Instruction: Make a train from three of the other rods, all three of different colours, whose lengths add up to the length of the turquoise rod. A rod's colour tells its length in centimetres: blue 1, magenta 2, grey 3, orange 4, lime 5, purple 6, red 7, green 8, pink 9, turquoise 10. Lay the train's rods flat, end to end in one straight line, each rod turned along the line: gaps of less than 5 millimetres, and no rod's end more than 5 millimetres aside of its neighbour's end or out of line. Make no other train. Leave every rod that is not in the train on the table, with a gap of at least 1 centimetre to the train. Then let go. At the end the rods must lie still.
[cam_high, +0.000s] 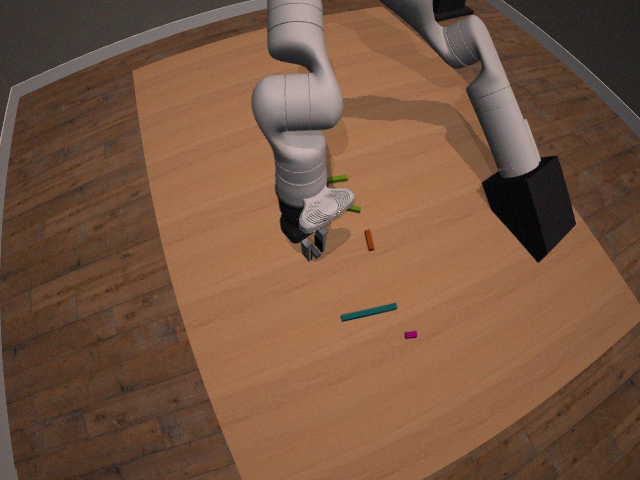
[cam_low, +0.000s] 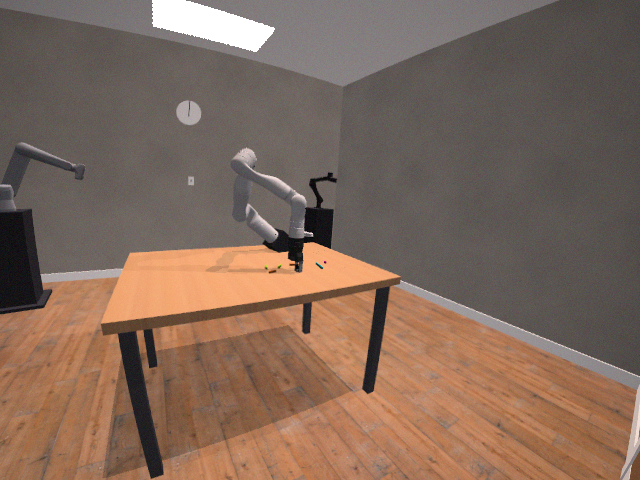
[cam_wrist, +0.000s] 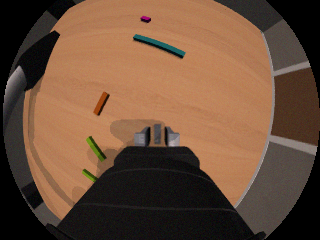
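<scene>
Now: the grey rod 10 mm below my hand. Also, from my hand: turquoise rod: 150 mm to the left, 20 mm behind, 10 mm below; magenta rod: 230 mm to the left, 60 mm behind, 10 mm below.
</scene>
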